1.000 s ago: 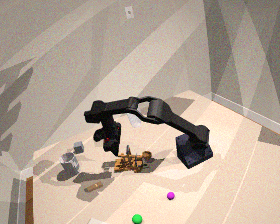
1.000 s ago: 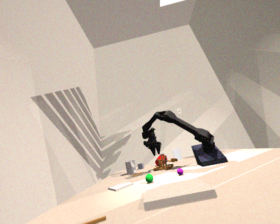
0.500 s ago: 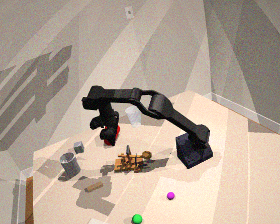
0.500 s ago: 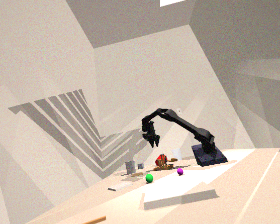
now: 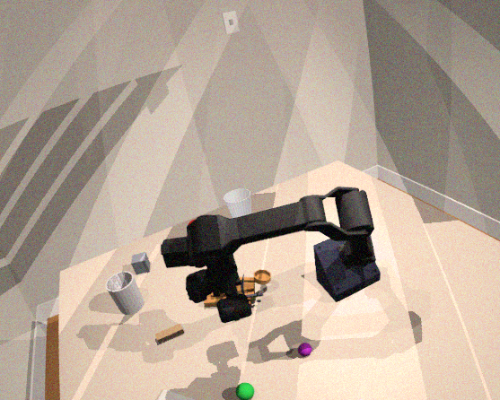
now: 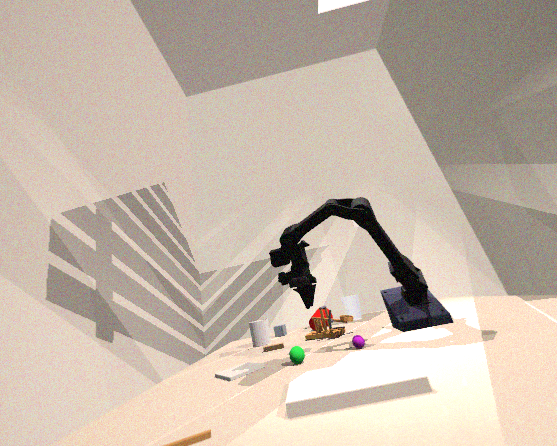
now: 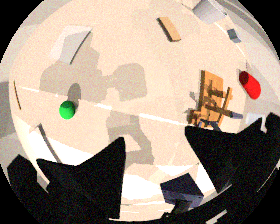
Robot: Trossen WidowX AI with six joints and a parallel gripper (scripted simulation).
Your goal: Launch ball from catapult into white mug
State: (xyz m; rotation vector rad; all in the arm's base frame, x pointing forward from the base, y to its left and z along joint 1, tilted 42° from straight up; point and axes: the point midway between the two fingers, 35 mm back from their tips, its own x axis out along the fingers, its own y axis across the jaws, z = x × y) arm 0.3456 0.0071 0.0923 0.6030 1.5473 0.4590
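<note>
Now: the purple ball 120 mm behind my gripper tip, 100 mm to the left of it and 100 mm below it. Also, from my gripper tip: wooden block: 180 mm ahead, 110 mm to the right, 110 mm below; wooden catapult: 50 mm behind, 150 mm to the right, 70 mm below; green ball: 50 mm ahead, 150 mm to the left, 100 mm below.
</note>
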